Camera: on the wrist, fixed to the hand. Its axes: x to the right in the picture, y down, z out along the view.
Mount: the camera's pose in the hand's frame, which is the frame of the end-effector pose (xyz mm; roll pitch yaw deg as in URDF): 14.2 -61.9 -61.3 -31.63 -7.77 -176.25
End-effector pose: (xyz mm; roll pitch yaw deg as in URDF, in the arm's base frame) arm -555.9 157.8 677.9 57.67 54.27 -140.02
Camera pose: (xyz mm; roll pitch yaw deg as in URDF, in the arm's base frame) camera -497.3 182.5 616.7 -101.10 -54.38 54.79
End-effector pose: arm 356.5 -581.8 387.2 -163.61 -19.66 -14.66
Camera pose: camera 355.3 -538.0 463.8 129.75 25.95 158.93
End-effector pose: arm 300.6 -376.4 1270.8 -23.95 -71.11 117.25
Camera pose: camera 357.5 -309.0 1274.2 -6.93 62.49 -62.21
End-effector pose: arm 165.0 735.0 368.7 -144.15 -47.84 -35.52
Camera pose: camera 129.2 778.1 436.9 103.49 51.35 132.31
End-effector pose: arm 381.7 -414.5 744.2 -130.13 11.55 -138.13
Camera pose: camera 353.7 -430.2 826.4 100.29 -9.27 33.41
